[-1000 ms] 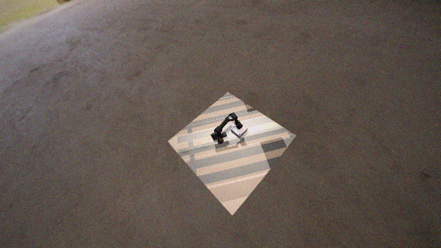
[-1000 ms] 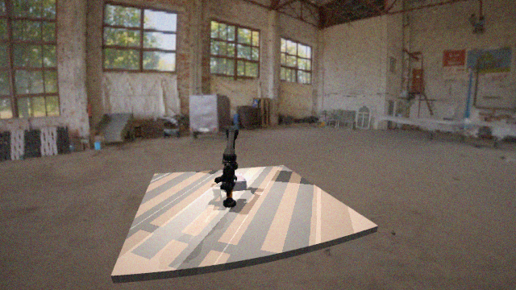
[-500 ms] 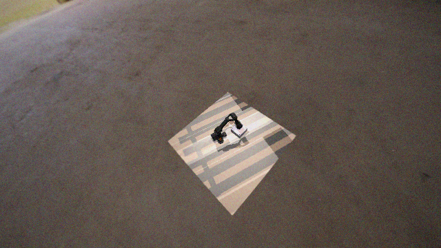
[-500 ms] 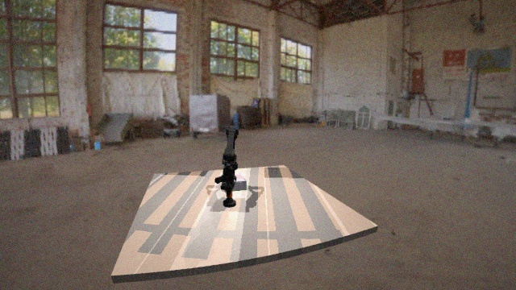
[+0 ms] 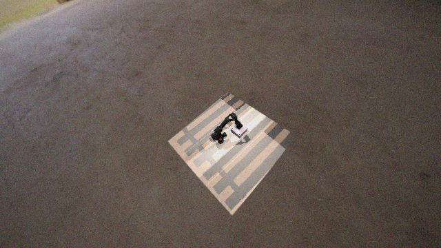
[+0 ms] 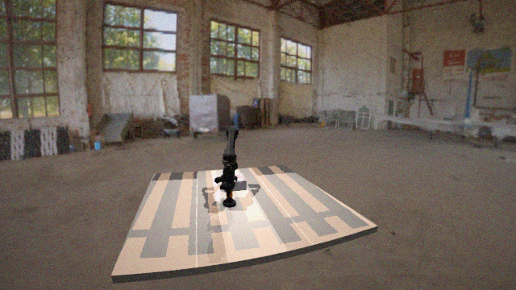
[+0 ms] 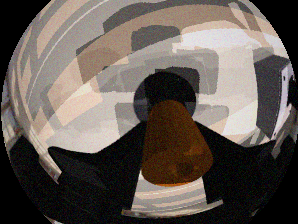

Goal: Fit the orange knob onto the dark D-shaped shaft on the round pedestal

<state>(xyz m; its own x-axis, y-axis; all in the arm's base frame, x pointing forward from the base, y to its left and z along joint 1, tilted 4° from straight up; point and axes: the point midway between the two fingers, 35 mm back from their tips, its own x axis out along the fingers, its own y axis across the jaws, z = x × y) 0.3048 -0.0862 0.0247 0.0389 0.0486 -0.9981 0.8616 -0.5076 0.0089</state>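
My gripper tip is now 40 mm above the dark round pedestal. The rest, counted from my gripper tip: orange knob 20 mm above.
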